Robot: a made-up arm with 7 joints. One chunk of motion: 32 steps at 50 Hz.
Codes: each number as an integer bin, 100 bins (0 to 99) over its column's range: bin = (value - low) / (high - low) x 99, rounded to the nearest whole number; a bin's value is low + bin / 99 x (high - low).
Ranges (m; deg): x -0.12..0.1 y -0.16..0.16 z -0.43..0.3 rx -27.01..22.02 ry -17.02..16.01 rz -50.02..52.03
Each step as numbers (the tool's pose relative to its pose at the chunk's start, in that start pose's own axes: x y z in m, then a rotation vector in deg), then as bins.
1 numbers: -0.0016 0.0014 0.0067 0.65 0.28 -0.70
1 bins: 53 50 59 56 52 48
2 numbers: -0.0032 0.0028 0.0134 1.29 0.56 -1.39
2 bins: 53 50 60 57 53 47
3 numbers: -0.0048 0.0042 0.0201 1.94 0.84 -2.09
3 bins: 52 51 61 58 54 46
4 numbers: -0.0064 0.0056 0.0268 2.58 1.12 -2.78
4 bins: 51 51 62 60 54 46
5 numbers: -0.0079 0.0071 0.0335 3.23 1.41 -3.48
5 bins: 50 52 63 61 55 45
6 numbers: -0.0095 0.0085 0.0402 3.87 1.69 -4.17
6 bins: 50 52 64 62 56 44
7 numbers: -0.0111 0.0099 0.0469 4.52 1.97 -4.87
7 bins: 49 53 65 64 57 44
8 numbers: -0.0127 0.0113 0.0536 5.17 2.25 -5.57
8 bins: 48 53 66 65 58 43
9 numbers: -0.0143 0.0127 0.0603 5.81 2.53 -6.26
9 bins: 48 53 66 66 59 42
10 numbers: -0.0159 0.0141 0.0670 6.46 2.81 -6.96
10 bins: 47 54 67 68 59 42
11 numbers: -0.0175 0.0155 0.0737 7.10 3.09 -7.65
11 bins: 46 54 68 69 60 41
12 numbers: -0.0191 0.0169 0.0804 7.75 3.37 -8.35
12 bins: 45 55 69 70 61 40
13 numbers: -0.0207 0.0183 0.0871 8.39 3.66 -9.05
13 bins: 45 55 70 71 62 40
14 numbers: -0.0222 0.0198 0.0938 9.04 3.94 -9.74
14 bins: 44 56 71 73 63 39
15 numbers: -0.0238 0.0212 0.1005 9.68 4.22 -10.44
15 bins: 43 56 72 74 64 38
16 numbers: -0.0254 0.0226 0.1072 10.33 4.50 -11.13
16 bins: 43 56 73 75 65 38
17 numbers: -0.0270 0.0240 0.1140 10.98 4.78 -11.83
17 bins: 42 57 74 77 65 37
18 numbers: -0.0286 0.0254 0.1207 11.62 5.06 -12.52
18 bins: 41 57 75 78 66 36
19 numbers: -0.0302 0.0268 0.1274 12.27 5.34 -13.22
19 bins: 40 58 76 79 67 36
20 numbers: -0.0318 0.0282 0.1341 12.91 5.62 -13.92
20 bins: 40 58 77 81 68 35
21 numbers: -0.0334 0.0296 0.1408 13.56 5.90 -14.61
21 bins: 39 59 77 82 69 34
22 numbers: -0.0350 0.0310 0.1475 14.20 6.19 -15.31
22 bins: 38 59 78 83 70 34
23 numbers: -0.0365 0.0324 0.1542 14.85 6.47 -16.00
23 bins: 38 60 79 85 70 33
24 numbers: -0.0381 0.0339 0.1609 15.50 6.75 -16.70
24 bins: 37 60 80 86 71 32
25 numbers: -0.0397 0.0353 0.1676 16.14 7.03 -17.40
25 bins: 36 60 81 87 72 32
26 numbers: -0.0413 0.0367 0.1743 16.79 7.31 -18.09
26 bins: 35 61 82 88 73 31
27 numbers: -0.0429 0.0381 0.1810 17.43 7.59 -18.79
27 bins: 35 61 83 90 74 30
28 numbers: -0.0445 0.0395 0.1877 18.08 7.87 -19.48
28 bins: 34 62 84 91 75 30
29 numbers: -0.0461 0.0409 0.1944 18.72 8.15 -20.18
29 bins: 33 62 85 92 75 29
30 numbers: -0.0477 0.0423 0.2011 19.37 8.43 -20.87
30 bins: 33 63 86 94 76 28
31 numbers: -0.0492 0.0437 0.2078 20.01 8.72 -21.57
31 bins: 32 63 86 95 77 28
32 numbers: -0.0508 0.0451 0.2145 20.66 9.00 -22.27
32 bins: 31 63 87 96 78 27
